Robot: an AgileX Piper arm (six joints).
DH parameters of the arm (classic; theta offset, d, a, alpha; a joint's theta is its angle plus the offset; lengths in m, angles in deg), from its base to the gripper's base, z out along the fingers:
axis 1: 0 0.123 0 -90
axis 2: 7.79 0 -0.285 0
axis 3: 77.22 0 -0.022 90
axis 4: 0 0.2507 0 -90
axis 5: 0 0 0 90
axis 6: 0 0.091 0 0
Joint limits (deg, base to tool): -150..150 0..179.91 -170..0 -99.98..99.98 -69.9..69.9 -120..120
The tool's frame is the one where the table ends.
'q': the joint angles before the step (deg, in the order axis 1, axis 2, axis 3, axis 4, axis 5, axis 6). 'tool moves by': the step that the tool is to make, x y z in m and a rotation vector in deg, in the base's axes. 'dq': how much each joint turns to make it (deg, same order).
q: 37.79 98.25 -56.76 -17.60 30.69 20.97
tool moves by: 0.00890 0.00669 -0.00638 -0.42 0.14 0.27
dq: 0.00 2.72 -2.15 -0.36 -0.22 0.00
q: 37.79 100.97 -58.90 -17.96 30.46 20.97
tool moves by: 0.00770 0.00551 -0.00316 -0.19 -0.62 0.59
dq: 0.00 1.92 -1.83 -0.78 -0.48 0.01
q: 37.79 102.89 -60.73 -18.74 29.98 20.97
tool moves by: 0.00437 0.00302 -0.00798 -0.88 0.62 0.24
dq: 0.00 1.98 -0.96 -0.40 0.01 0.00
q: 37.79 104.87 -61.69 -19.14 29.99 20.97
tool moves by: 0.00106 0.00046 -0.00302 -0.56 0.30 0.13
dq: 0.00 0.64 -0.23 -0.28 0.18 0.00
